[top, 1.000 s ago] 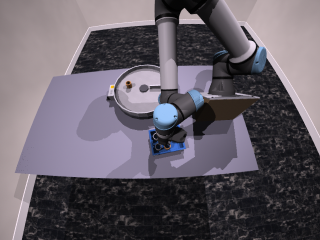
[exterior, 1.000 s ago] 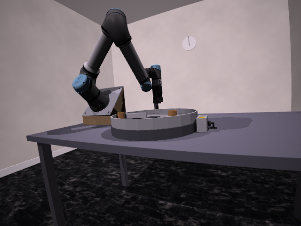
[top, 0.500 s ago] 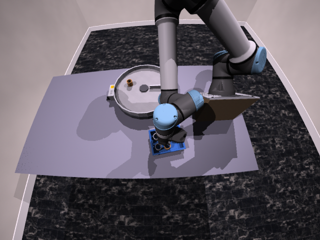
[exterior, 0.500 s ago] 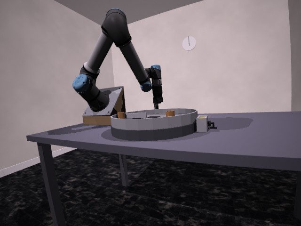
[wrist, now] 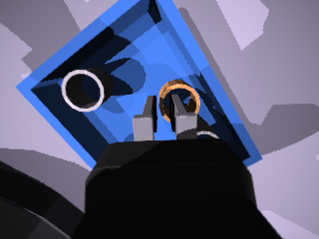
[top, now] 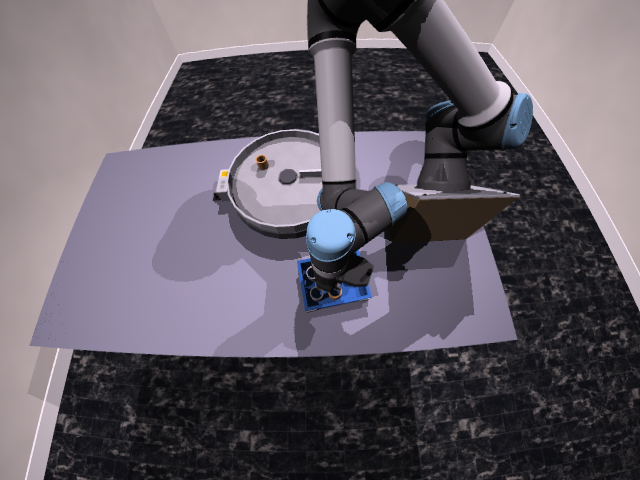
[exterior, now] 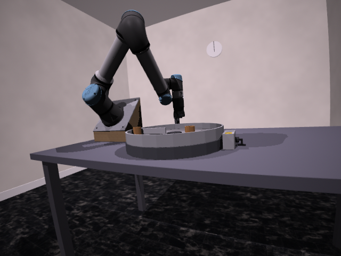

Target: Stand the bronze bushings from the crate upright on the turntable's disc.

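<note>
My hand is 40 mm above the blue crate, 20 mm to the left of it and 10 mm short of it. From my hand the other things lie so: turntable disc: 400 mm to the right, 100 mm ahead, 10 mm below.
</note>
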